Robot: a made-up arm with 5 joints. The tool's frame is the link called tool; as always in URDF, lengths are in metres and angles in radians. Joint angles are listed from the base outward. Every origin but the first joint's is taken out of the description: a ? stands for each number. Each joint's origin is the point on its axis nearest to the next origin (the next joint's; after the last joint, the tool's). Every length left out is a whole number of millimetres.
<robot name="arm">
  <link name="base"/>
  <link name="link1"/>
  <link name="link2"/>
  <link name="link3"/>
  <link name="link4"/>
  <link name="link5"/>
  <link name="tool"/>
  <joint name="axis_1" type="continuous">
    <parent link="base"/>
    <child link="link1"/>
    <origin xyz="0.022 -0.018 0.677"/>
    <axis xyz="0 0 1"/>
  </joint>
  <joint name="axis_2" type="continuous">
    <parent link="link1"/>
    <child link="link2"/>
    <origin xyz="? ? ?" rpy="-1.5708 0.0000 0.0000"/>
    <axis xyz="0 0 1"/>
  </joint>
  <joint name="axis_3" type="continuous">
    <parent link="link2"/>
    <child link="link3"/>
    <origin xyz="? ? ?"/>
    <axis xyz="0 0 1"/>
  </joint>
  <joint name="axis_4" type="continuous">
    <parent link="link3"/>
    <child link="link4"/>
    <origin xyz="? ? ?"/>
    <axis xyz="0 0 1"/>
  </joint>
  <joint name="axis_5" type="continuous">
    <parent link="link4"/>
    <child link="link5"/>
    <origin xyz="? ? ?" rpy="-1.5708 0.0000 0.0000"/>
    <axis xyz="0 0 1"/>
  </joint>
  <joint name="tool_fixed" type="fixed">
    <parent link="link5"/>
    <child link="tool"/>
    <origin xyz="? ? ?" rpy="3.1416 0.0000 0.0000"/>
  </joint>
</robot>
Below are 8 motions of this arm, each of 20 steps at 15 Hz.
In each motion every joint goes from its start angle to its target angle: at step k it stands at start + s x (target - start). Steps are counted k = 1, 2, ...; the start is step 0. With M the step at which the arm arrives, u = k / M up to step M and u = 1 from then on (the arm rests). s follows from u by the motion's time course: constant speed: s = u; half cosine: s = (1 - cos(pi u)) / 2; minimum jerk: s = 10 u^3 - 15 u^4 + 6 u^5.
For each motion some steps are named. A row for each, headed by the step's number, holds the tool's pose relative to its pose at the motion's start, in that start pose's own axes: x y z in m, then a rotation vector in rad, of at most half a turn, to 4 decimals.
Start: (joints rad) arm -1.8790 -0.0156 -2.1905 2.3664 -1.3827
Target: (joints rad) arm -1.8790 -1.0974 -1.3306 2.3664 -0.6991
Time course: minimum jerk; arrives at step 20
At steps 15, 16, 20:
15: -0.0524 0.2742 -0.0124 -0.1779 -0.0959 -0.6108
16: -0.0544 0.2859 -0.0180 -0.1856 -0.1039 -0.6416
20: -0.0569 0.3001 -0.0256 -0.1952 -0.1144 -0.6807

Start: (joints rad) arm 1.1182 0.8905 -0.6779 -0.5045 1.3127
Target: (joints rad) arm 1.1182 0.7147 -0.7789 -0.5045 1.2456
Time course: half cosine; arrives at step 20
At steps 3, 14, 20:
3: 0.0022 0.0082 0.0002 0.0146 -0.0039 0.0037
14: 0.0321 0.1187 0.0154 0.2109 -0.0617 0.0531
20: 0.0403 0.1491 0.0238 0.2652 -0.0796 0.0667

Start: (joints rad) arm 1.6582 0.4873 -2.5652 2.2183 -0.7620
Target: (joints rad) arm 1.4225 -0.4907 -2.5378 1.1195 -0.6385
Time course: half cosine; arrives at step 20
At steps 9, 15, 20:
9: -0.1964 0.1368 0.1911 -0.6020 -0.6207 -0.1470
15: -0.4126 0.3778 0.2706 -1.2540 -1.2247 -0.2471
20: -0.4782 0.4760 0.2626 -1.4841 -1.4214 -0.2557

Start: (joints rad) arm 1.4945 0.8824 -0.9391 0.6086 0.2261
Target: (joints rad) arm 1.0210 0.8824 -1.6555 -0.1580 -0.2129
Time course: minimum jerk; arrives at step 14
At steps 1, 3, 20:
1: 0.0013 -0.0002 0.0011 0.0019 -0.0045 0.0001
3: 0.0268 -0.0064 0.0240 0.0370 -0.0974 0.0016
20: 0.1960 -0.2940 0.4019 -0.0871 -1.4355 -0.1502

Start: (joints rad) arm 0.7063 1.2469 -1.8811 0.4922 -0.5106
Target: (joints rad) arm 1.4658 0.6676 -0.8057 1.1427 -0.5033
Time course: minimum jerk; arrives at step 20
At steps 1, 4, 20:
1: 0.0000 0.0007 -0.0001 0.0008 0.0011 0.0009
4: -0.0014 0.0328 -0.0049 0.0366 0.0556 0.0433
20: -0.2819 0.4010 0.0169 0.2356 1.1137 0.7211

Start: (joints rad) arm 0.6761 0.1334 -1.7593 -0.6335 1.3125
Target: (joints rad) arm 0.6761 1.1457 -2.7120 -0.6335 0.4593
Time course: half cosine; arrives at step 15
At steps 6, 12, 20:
6: -0.0175 -0.0828 -0.0159 -0.0190 0.0082 0.2948
12: -0.0439 -0.2157 0.0123 -0.0442 0.0332 0.7715
20: -0.0477 -0.2361 0.0234 -0.0476 0.0389 0.8529

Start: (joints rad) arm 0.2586 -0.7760 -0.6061 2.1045 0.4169
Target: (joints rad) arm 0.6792 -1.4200 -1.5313 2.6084 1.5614
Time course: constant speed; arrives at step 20
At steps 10, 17, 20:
10: -0.3677 -0.0997 0.1193 0.2727 -0.4674 -0.3673
17: -0.5953 -0.2618 0.0274 0.6475 -0.6368 -0.5498
20: -0.6573 -0.3475 -0.0494 0.8378 -0.6512 -0.6046

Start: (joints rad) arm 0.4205 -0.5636 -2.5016 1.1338 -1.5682
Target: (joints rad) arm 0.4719 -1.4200 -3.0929 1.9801 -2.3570
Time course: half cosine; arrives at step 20
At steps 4, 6, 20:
4: -0.0002 -0.0169 0.0945 -0.0576 -0.0025 0.0734
6: -0.0015 -0.0215 0.2053 -0.1245 0.0001 0.1580
20: -0.0289 0.3706 0.8411 -0.5849 0.1961 0.7323

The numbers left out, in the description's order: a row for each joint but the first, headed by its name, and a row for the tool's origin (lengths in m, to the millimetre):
axis_2: -0.008 0.049 0.000
axis_3: 0.061 -0.200 0.000
axis_4: 0.114 0.530 0.000
axis_5: 0.045 0.056 0.000
tool: -0.016 0.009 0.000

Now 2 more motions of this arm.
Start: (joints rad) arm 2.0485 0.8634 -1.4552 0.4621 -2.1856
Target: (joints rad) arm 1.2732 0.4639 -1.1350 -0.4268 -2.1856
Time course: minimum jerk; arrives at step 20
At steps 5, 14, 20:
5: -0.0467 0.0239 0.0173 -0.0735 0.0695 -0.0790
14: -0.2739 0.2987 0.1617 -0.4421 0.7280 -0.5734
20: -0.2922 0.3744 0.1963 -0.4822 0.9081 -0.6582

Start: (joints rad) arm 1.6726 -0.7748 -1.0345 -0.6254 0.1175
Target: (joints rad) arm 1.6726 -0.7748 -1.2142 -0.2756 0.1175
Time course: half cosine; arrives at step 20
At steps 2, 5, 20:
2: 0.0019 0.0002 -0.0011 -0.0005 0.0041 0.0000
5: 0.0117 0.0014 -0.0062 -0.0029 0.0247 0.0000
20: 0.0818 0.0097 -0.0349 -0.0199 0.1689 0.0000

